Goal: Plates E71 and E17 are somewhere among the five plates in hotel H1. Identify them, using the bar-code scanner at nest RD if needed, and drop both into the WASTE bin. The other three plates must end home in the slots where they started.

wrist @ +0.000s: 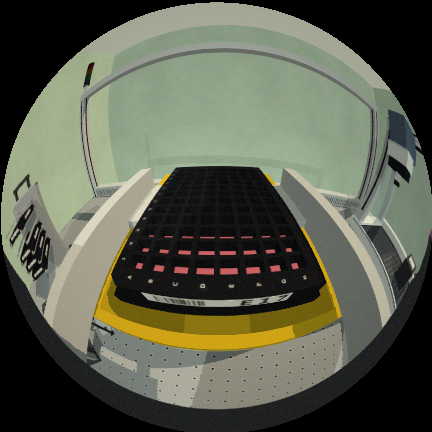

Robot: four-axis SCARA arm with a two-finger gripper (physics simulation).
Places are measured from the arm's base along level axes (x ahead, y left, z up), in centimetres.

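Where they show: gripper, between the fingertips: [216, 176].
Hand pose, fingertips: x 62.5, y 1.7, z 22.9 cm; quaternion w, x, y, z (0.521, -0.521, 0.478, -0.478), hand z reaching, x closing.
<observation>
After its pixels a point has its place.
A black plate [217, 280] {x 54.6, y 1.0, z 22.6 cm} with pink wells and a barcode label reading E17 is level between the two grey fingers in the wrist view. My gripper [216, 176] {x 62.5, y 1.7, z 22.9 cm} is shut on this plate, with one finger along each long side. The yellow WASTE bin [220, 341] is directly below and around the plate. Its front wall shows in front of the label, and its rim shows at both sides and behind. The plate hides much of the inside of the bin. Plate E71 and hotel H1 cannot be made out in this view.
A perforated deck [270, 367] {x 48.4, y -7.8, z 1.3 cm} lies in front of the bin. A dark device partly shows at the lower left, beyond the left finger. A grey panel with black holders [35, 240] {x 53.8, y 41.3, z 16.9 cm} is at the far left. A framed enclosure [225, 48] {x 101.1, y 2.1, z 58.0 cm} and a blue-and-white unit [401, 132] stand beyond.
</observation>
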